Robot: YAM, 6 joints.
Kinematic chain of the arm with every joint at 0, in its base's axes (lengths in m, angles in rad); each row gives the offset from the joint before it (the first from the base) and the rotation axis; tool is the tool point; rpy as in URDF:
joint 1: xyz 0 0 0.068 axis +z
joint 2: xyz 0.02 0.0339 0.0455 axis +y
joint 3: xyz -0.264 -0.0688 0 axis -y
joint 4: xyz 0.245 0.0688 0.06 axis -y
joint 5: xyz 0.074 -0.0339 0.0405 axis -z
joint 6: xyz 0.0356 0 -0.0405 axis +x
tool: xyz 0 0 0 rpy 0 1.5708 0
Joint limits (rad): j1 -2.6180..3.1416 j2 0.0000..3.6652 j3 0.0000..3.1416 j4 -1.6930..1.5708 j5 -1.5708..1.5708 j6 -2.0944..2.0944
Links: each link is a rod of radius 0.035 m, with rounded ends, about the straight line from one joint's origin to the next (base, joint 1, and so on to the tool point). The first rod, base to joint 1, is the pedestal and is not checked.
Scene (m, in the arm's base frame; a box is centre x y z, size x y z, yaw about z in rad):
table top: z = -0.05
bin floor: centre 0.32 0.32 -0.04 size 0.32 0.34 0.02 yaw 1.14
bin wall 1: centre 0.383 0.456 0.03 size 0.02 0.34 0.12 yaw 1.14
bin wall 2: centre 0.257 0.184 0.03 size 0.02 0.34 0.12 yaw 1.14
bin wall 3: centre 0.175 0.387 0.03 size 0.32 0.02 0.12 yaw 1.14
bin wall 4: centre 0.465 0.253 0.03 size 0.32 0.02 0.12 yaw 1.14
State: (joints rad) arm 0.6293 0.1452 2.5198 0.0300 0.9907 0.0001
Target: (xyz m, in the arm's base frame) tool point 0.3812 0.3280 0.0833
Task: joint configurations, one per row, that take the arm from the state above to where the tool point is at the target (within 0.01 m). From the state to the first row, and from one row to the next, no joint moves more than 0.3 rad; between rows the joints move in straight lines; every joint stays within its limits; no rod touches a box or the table.
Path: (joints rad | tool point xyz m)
1: 0.6461 0.4315 2.4129 0.0151 0.9723 0.0001 | -0.3108 -0.2712 0.5103
2: 0.6628 0.7177 2.3061 0.0001 0.9538 0.0001 | -0.1751 -0.1736 0.6256
3: 0.6796 1.0040 2.1992 -0.0148 0.9354 0.0001 | -0.0220 -0.0546 0.6741
4: 0.6964 1.2902 2.0923 -0.0297 0.9170 0.0001 | 0.1275 0.0698 0.6517
5: 0.7131 1.5765 1.9855 -0.0447 0.8986 0.0001 | 0.2544 0.1832 0.5642
6: 0.7299 1.8627 1.8786 -0.0596 0.8801 0.0001 | 0.3437 0.2707 0.4260
7: 0.7467 2.1490 1.7718 -0.0746 0.8617 0.0001 | 0.3865 0.3209 0.2577
8: 0.7634 2.4352 1.6649 -0.0895 0.8433 0.0001 | 0.3812 0.3280 0.0833

